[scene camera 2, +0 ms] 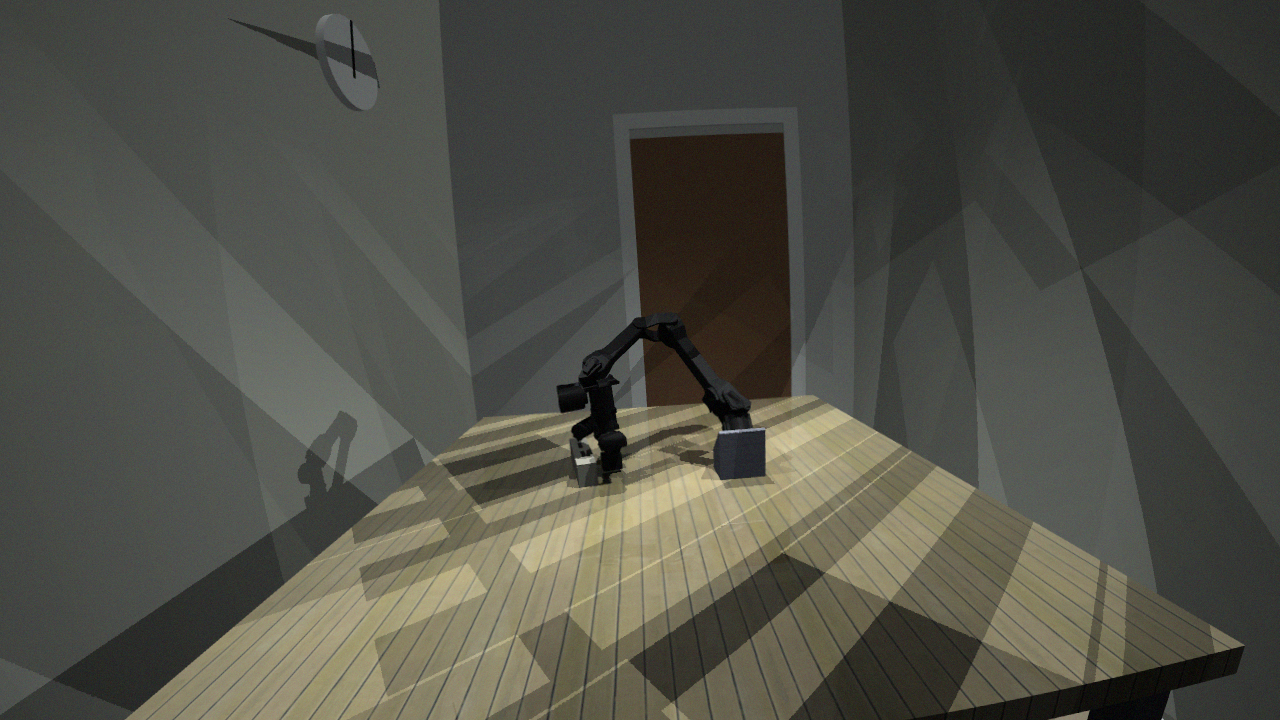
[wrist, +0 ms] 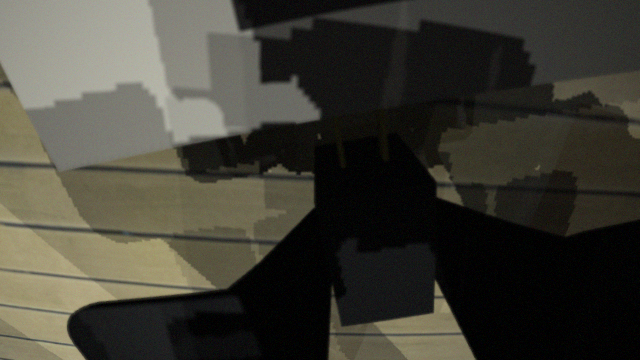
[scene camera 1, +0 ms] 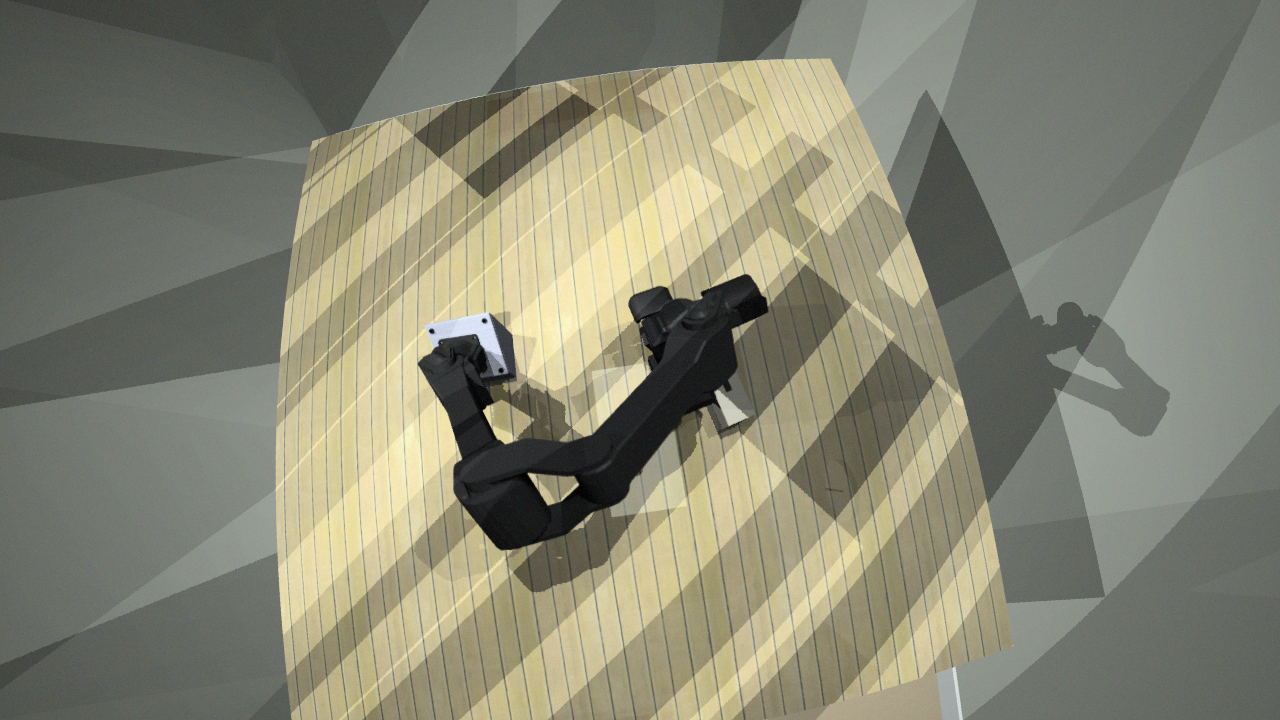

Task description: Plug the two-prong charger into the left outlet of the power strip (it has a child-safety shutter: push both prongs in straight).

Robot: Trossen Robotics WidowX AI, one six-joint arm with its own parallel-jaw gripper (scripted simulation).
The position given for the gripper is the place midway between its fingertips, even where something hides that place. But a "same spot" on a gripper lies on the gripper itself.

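The gripper is visible in scene camera 1 and in scene camera 2, and one spot on the gripper is the same spot at [scene camera 1: 643,304] and [scene camera 2: 617,433]. The gripper also appears in the wrist view [366,210].
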